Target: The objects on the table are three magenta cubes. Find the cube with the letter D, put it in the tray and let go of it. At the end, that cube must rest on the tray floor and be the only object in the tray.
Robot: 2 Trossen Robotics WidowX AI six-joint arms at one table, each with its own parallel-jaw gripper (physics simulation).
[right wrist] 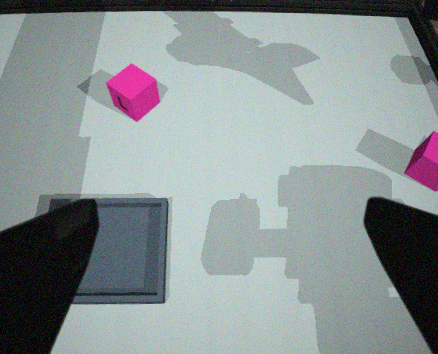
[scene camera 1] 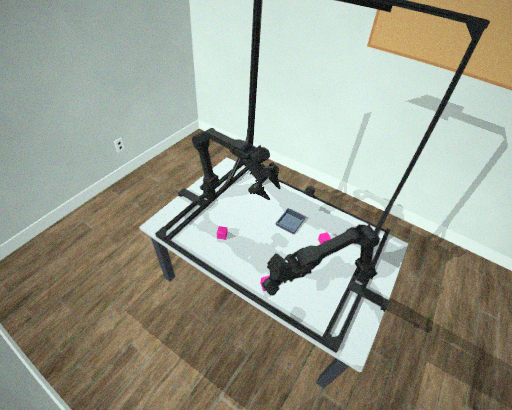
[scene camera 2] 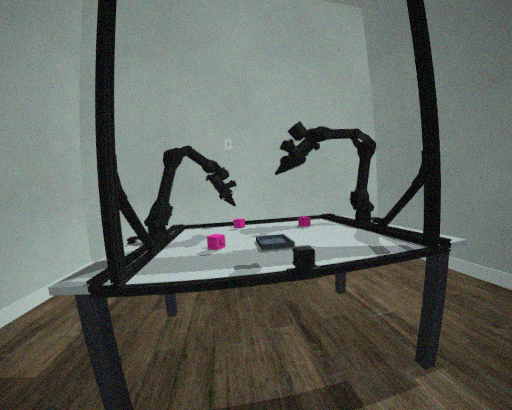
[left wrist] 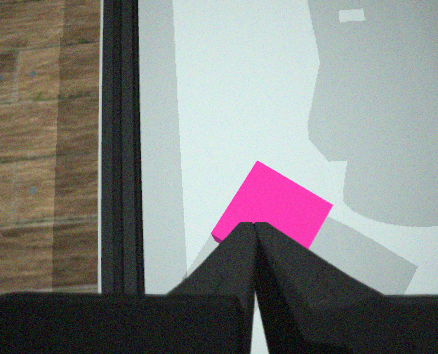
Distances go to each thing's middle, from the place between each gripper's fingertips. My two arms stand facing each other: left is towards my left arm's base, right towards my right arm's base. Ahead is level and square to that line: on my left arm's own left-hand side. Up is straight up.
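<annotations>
With my right hand I am 60 mm to the right of the tray [right wrist: 128, 263], 120 mm past it and 260 mm above it.
My left gripper, for its part, is now 11 cm above the tray, 11 cm to the left of it and 41 cm past it.
</annotations>
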